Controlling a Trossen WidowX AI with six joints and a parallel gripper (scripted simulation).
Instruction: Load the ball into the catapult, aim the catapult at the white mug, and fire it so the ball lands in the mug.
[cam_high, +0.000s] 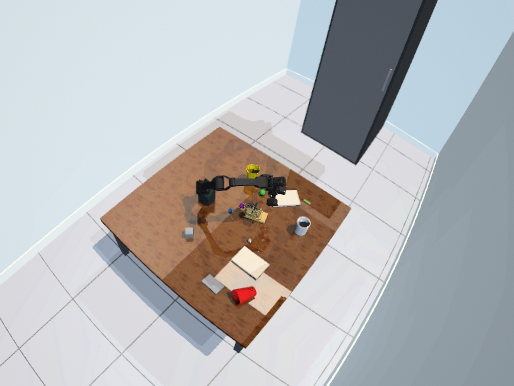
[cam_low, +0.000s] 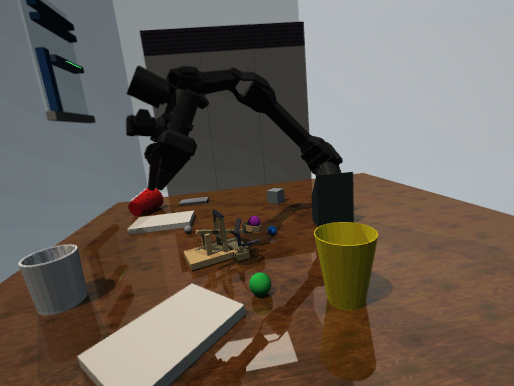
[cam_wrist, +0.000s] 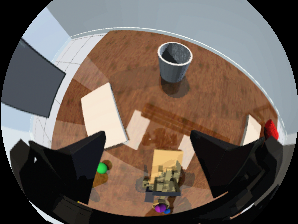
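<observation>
The purple ball lies 200 mm behind my gripper tip, 100 mm to the right of it and 130 mm below it. From my gripper tip the other things lie so: white mug: 200 mm ahead, 20 mm to the left, 160 mm below; green ball: 180 mm behind, 110 mm to the left, 170 mm below; wooden catapult: 140 mm behind, 70 mm to the right, 140 mm below.
</observation>
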